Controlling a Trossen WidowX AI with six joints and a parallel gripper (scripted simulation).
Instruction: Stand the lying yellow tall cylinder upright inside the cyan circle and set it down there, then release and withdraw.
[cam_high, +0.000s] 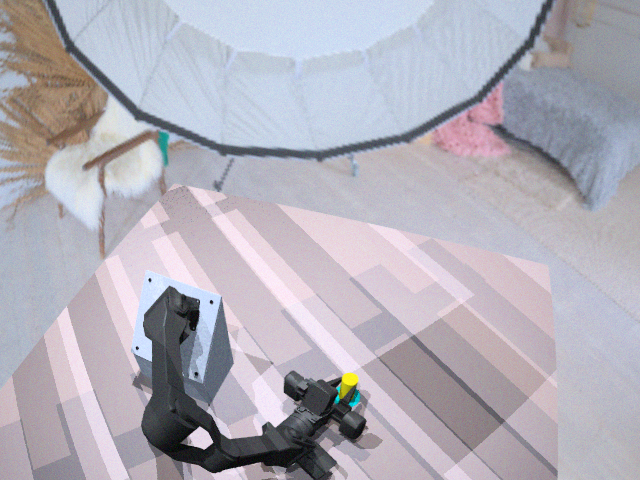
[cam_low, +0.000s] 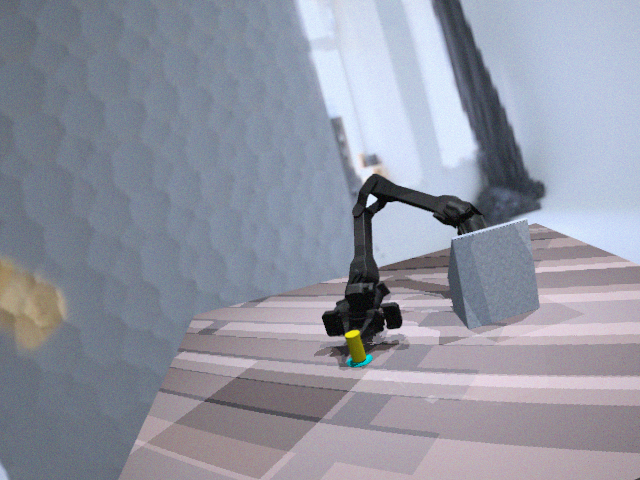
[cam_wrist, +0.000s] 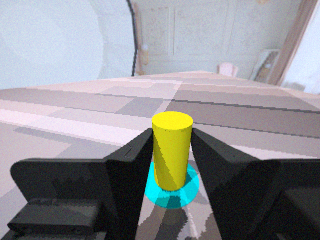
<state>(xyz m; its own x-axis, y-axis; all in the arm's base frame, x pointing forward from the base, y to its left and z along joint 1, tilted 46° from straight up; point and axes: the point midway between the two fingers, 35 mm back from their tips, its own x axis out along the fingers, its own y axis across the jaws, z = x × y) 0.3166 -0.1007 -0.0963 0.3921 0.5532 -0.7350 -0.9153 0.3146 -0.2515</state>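
My gripper tip is 2 cm above the yellow cylinder. Also, from my gripper tip: cyan circle (6 cm below).
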